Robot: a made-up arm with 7 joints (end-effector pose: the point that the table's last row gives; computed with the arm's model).
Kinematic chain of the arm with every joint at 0, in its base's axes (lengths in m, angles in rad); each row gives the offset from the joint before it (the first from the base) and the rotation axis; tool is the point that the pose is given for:
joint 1: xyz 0 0 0.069 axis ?
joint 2: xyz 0 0.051 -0.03 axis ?
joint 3: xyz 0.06 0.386 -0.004 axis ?
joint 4: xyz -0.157 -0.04 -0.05 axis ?
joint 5: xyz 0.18 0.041 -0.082 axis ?
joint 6: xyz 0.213 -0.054 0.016 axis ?
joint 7: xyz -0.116 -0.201 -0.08 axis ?
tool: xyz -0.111 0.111 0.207
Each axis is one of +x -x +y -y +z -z.
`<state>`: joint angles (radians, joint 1 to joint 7).
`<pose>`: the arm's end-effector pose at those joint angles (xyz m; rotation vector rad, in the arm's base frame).
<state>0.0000 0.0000 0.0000 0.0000 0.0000 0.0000 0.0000</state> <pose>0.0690 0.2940 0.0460 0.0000 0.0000 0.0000</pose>
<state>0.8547 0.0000 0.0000 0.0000 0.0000 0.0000 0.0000</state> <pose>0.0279 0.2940 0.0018 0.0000 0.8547 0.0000</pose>
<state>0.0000 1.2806 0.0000 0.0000 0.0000 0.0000 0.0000</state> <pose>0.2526 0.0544 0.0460 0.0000 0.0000 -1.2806</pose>
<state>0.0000 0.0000 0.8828 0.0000 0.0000 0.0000 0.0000</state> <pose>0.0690 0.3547 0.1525 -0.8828 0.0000 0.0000</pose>
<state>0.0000 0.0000 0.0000 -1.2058 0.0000 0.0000 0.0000</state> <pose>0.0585 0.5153 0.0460 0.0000 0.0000 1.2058</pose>
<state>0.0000 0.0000 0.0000 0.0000 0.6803 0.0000 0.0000</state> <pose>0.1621 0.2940 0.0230 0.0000 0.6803 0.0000</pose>
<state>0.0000 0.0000 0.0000 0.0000 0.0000 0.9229 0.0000</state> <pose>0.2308 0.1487 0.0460 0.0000 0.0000 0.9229</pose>
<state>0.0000 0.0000 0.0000 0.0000 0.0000 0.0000 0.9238</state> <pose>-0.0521 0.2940 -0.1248 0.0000 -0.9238 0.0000</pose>
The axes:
joint 1: +y
joint 2: -z
joint 3: -x
joint 4: -z
joint 5: +y
joint 6: +z
joint 7: -y

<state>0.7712 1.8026 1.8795 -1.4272 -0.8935 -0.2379 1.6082</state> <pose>-0.0788 0.0859 -0.0271 -0.4615 0.1719 -0.0283</pose>
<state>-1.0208 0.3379 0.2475 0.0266 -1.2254 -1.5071 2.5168</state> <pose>0.4216 0.3206 0.4240 0.5717 0.9643 1.3735</pose>
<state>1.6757 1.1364 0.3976 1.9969 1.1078 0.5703 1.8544</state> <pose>-0.3152 0.4828 -0.0896 -2.4667 -0.5174 -0.4099</pose>
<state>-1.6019 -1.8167 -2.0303 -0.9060 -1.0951 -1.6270 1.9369</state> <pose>-0.4424 -0.0364 -0.2113 0.8743 -0.8457 -0.5406</pose>
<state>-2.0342 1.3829 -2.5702 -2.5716 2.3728 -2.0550 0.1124</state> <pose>-0.4847 0.4975 0.6090 -2.0771 0.9599 1.6306</pose>
